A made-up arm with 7 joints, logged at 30 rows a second.
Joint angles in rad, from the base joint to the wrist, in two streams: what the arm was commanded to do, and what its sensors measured. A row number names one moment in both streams.
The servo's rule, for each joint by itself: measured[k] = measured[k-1] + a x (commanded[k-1-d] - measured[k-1]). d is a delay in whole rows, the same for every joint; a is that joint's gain. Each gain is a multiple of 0.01, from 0.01 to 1. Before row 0 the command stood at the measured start. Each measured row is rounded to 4 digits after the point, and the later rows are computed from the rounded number. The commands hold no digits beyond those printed.
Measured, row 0:
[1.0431 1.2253 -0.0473 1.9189 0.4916 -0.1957 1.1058]
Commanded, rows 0 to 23:
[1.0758 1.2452 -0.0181 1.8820 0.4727 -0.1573 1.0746]
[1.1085 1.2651 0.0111 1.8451 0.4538 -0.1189 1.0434]
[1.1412 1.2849 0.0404 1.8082 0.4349 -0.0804 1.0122]
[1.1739 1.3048 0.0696 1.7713 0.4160 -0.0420 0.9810]
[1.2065 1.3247 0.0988 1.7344 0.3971 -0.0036 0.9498]
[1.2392 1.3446 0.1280 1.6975 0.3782 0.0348 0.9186]
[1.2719 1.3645 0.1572 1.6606 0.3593 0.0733 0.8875]
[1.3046 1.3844 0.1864 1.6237 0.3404 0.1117 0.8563]
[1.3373 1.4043 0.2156 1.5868 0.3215 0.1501 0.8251]
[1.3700 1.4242 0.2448 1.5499 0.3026 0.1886 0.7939]
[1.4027 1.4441 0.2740 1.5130 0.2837 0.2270 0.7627]
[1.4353 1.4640 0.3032 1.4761 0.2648 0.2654 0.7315]
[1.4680 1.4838 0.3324 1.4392 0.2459 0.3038 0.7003]
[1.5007 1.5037 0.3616 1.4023 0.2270 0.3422 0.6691]
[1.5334 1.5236 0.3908 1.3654 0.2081 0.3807 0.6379]
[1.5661 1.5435 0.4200 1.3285 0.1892 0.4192 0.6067]
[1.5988 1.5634 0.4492 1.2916 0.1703 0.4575 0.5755]
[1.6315 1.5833 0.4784 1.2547 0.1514 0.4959 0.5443]
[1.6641 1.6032 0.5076 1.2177 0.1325 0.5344 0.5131]
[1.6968 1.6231 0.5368 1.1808 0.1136 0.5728 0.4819]
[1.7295 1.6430 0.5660 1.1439 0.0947 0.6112 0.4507]
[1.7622 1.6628 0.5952 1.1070 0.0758 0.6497 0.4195]
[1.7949 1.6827 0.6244 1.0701 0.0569 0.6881 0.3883]
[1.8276 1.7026 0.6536 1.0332 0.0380 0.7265 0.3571]
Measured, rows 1 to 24:
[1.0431 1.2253 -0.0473 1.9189 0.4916 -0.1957 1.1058]
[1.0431 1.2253 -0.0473 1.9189 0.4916 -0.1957 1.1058]
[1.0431 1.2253 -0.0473 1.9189 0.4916 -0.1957 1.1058]
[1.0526 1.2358 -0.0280 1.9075 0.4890 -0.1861 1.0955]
[1.0688 1.2513 -0.0022 1.8882 0.4841 -0.1693 1.0783]
[1.0898 1.2691 0.0259 1.8634 0.4772 -0.1471 1.0565]
[1.1142 1.2880 0.0547 1.8348 0.4686 -0.1208 1.0316]
[1.1410 1.3075 0.0838 1.8037 0.4586 -0.0915 1.0046]
[1.1695 1.3272 0.1130 1.7708 0.4473 -0.0599 0.9762]
[1.1992 1.3470 0.1422 1.7366 0.4350 -0.0266 0.9469]
[1.2298 1.3668 0.1714 1.7016 0.4218 0.0080 0.9170]
[1.2610 1.3867 0.2006 1.6660 0.4078 0.0435 0.8867]
[1.2926 1.4066 0.2298 1.6300 0.3931 0.0798 0.8561]
[1.3245 1.4265 0.2590 1.5937 0.3778 0.1166 0.8253]
[1.3566 1.4464 0.2882 1.5572 0.3620 0.1538 0.7943]
[1.3889 1.4662 0.3174 1.5206 0.3457 0.1913 0.7633]
[1.4213 1.4861 0.3466 1.4839 0.3291 0.2290 0.7322]
[1.4538 1.5060 0.3758 1.4472 0.3122 0.2669 0.7011]
[1.4864 1.5259 0.4050 1.4104 0.2950 0.3050 0.6699]
[1.5190 1.5458 0.4342 1.3736 0.2775 0.3431 0.6387]
[1.5516 1.5657 0.4634 1.3367 0.2598 0.3813 0.6075]
[1.5842 1.5856 0.4926 1.2998 0.2420 0.4196 0.5763]
[1.6169 1.6055 0.5218 1.2629 0.2240 0.4579 0.5451]
[1.6496 1.6254 0.5510 1.2260 0.2059 0.4962 0.5139]
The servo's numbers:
d 3
a 0.29 0.53 0.66 0.31 0.14 0.25 0.33

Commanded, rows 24 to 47:
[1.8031 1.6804 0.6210 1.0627 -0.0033 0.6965 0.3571]
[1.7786 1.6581 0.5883 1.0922 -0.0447 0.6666 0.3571]
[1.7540 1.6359 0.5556 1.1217 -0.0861 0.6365 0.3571]
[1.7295 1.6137 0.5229 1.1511 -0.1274 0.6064 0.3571]
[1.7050 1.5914 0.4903 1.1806 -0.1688 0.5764 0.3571]
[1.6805 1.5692 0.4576 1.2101 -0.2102 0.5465 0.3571]
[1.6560 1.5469 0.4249 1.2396 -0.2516 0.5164 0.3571]
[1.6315 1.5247 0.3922 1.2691 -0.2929 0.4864 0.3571]
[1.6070 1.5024 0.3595 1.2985 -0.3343 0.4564 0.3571]
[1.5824 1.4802 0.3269 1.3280 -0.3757 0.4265 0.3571]
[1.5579 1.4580 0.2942 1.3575 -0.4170 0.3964 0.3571]
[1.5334 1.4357 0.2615 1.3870 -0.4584 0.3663 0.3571]
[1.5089 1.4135 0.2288 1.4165 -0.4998 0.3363 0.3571]
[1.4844 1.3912 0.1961 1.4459 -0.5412 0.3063 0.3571]
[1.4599 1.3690 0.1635 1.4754 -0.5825 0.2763 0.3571]
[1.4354 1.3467 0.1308 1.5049 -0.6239 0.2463 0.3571]
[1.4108 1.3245 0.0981 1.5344 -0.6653 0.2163 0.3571]
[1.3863 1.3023 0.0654 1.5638 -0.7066 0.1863 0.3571]
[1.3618 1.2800 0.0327 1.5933 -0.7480 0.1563 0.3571]
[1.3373 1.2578 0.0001 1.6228 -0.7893 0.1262 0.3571]
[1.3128 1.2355 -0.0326 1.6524 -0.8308 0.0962 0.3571]
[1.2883 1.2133 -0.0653 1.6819 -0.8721 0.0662 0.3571]
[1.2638 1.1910 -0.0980 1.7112 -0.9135 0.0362 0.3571]
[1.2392 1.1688 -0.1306 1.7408 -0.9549 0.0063 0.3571]
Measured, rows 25 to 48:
[1.6823 1.6452 0.5802 1.1891 0.1877 0.5346 0.4827]
[1.7150 1.6651 0.6094 1.1522 0.1694 0.5730 0.4515]
[1.7477 1.6850 0.6386 1.1153 0.1510 0.6114 0.4203]
[1.7638 1.6826 0.6270 1.0990 0.1294 0.6327 0.3994]
[1.7681 1.6696 0.6015 1.0969 0.1050 0.6412 0.3854]
[1.7640 1.6517 0.5712 1.1046 0.0782 0.6400 0.3761]
[1.7540 1.6316 0.5393 1.1190 0.0494 0.6316 0.3698]
[1.7398 1.6103 0.5070 1.1381 0.0189 0.6178 0.3656]
[1.7226 1.5885 0.4744 1.1604 -0.0132 0.6000 0.3628]
[1.7033 1.5665 0.4417 1.1850 -0.0466 0.5791 0.3609]
[1.6825 1.5443 0.4090 1.2111 -0.0811 0.5559 0.3596]
[1.6606 1.5221 0.3763 1.2382 -0.1165 0.5310 0.3588]
[1.6379 1.4999 0.3437 1.2660 -0.1528 0.5049 0.3582]
[1.6147 1.4777 0.3110 1.2944 -0.1898 0.4778 0.3578]
[1.5911 1.4554 0.2783 1.3231 -0.2274 0.4499 0.3576]
[1.5673 1.4332 0.2456 1.3521 -0.2655 0.4215 0.3574]
[1.5433 1.4109 0.2129 1.3812 -0.3041 0.3927 0.3573]
[1.5191 1.3887 0.1803 1.4104 -0.3431 0.3636 0.3572]
[1.4948 1.3664 0.1476 1.4397 -0.3824 0.3343 0.3572]
[1.4704 1.3442 0.1149 1.4691 -0.4220 0.3048 0.3572]
[1.4460 1.3220 0.0822 1.4985 -0.4618 0.2752 0.3572]
[1.4216 1.2997 0.0495 1.5279 -0.5019 0.2455 0.3572]
[1.3972 1.2775 0.0169 1.5573 -0.5421 0.2157 0.3572]
[1.3727 1.2552 -0.0158 1.5868 -0.5825 0.1858 0.3572]

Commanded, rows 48 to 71:
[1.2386 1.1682 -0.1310 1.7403 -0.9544 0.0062 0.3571]
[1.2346 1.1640 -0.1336 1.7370 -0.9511 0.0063 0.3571]
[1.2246 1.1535 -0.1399 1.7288 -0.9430 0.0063 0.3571]
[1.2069 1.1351 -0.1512 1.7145 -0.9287 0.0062 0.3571]
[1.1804 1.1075 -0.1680 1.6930 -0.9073 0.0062 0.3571]
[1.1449 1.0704 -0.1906 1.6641 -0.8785 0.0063 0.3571]
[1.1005 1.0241 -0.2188 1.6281 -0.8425 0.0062 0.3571]
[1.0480 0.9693 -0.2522 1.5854 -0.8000 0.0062 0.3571]
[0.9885 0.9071 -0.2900 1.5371 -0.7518 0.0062 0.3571]
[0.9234 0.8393 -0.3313 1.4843 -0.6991 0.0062 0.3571]
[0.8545 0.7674 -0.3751 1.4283 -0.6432 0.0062 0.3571]
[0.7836 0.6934 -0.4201 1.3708 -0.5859 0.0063 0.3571]
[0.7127 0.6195 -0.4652 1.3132 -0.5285 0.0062 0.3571]
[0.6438 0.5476 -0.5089 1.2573 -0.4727 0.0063 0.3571]
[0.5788 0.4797 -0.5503 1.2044 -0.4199 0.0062 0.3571]
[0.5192 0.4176 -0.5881 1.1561 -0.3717 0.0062 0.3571]
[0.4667 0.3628 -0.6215 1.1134 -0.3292 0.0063 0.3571]
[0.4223 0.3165 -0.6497 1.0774 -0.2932 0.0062 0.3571]
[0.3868 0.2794 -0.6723 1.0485 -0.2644 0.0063 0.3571]
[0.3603 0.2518 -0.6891 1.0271 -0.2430 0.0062 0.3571]
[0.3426 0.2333 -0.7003 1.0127 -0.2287 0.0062 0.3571]
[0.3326 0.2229 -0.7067 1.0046 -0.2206 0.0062 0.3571]
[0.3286 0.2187 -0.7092 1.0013 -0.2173 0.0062 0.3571]
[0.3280 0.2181 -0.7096 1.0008 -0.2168 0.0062 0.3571]
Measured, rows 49 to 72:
[1.3482 1.2330 -0.0485 1.6163 -0.6230 0.1559 0.3572]
[1.3237 1.2107 -0.0812 1.6457 -0.6637 0.1260 0.3572]
[1.2992 1.1885 -0.1138 1.6752 -0.7045 0.0961 0.3572]
[1.2816 1.1777 -0.1252 1.6954 -0.7395 0.0736 0.3572]
[1.2680 1.1704 -0.1307 1.7083 -0.7691 0.0568 0.3572]
[1.2554 1.1614 -0.1368 1.7147 -0.7934 0.0442 0.3572]
[1.2413 1.1475 -0.1463 1.7146 -0.8123 0.0347 0.3572]
[1.2236 1.1263 -0.1606 1.7079 -0.8256 0.0276 0.3572]
[1.2008 1.0967 -0.1804 1.6943 -0.8330 0.0223 0.3572]
[1.1717 1.0582 -0.2057 1.6738 -0.8343 0.0183 0.3572]
[1.1358 1.0111 -0.2364 1.6464 -0.8295 0.0153 0.3572]
[1.0931 0.9560 -0.2718 1.6125 -0.8186 0.0130 0.3572]
[1.0439 0.8941 -0.3111 1.5728 -0.8019 0.0113 0.3572]
[0.9890 0.8269 -0.3533 1.5280 -0.7797 0.0100 0.3572]
[0.9294 0.7561 -0.3974 1.4793 -0.7526 0.0091 0.3572]
[0.8666 0.6837 -0.4421 1.4278 -0.7212 0.0084 0.3572]
[0.8020 0.6116 -0.4862 1.3749 -0.6864 0.0079 0.3572]
[0.7373 0.5417 -0.5285 1.3220 -0.6491 0.0075 0.3572]
[0.6741 0.4759 -0.5678 1.2706 -0.6103 0.0072 0.3572]
[0.6140 0.4160 -0.6032 1.2219 -0.5709 0.0070 0.3572]
[0.5584 0.3633 -0.6339 1.1771 -0.5320 0.0068 0.3572]
[0.5086 0.3188 -0.6592 1.1372 -0.4945 0.0067 0.3572]
[0.4656 0.2833 -0.6789 1.1031 -0.4593 0.0066 0.3572]
[0.4299 0.2568 -0.6930 1.0751 -0.4270 0.0065 0.3572]

